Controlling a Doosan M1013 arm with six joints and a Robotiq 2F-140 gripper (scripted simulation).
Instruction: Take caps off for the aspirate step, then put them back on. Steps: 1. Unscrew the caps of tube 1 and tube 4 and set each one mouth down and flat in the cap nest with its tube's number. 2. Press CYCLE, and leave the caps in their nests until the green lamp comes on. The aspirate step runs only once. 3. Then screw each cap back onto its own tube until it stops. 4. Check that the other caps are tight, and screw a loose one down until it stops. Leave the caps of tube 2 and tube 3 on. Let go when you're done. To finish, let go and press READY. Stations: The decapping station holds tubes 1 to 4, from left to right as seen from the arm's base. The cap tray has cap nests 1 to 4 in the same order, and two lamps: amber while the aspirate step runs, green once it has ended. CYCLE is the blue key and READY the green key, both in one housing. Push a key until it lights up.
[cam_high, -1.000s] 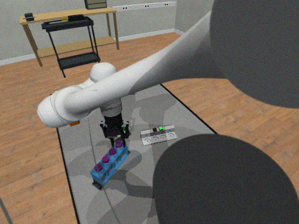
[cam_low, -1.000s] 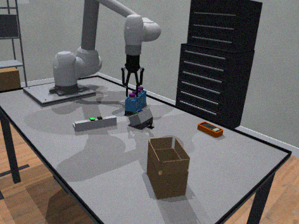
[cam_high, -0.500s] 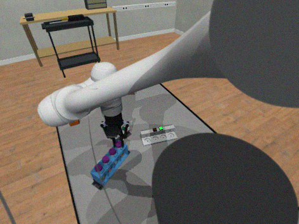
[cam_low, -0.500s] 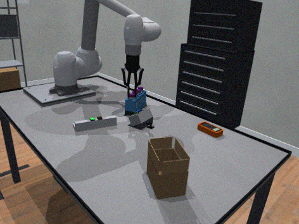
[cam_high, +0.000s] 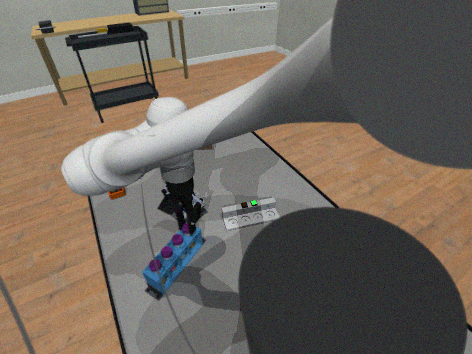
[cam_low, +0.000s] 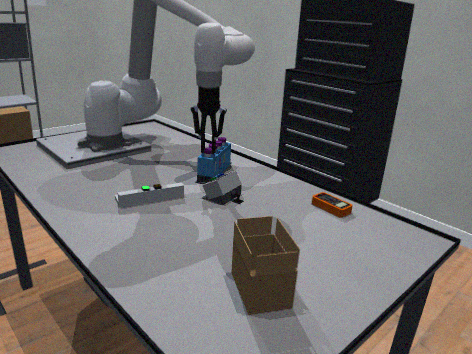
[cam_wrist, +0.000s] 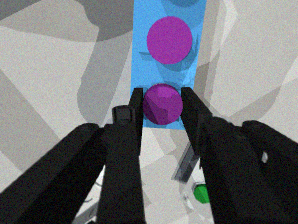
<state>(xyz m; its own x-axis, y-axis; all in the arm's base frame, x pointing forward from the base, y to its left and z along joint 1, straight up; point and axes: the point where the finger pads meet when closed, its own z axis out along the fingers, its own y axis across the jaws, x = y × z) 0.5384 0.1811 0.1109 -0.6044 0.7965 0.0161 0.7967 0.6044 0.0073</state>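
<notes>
My hand is 130 mm to the right of the purple cap, 80 mm past it and 30 mm above it. Round my hand: grey key housing (150 mm ahead, 90 mm below, 60 mm to the right); then green ready key (140 mm ahead, 80 mm to the right, 70 mm below); then blue cycle key (120 mm ahead, 70 mm below, 40 mm to the right).
</notes>
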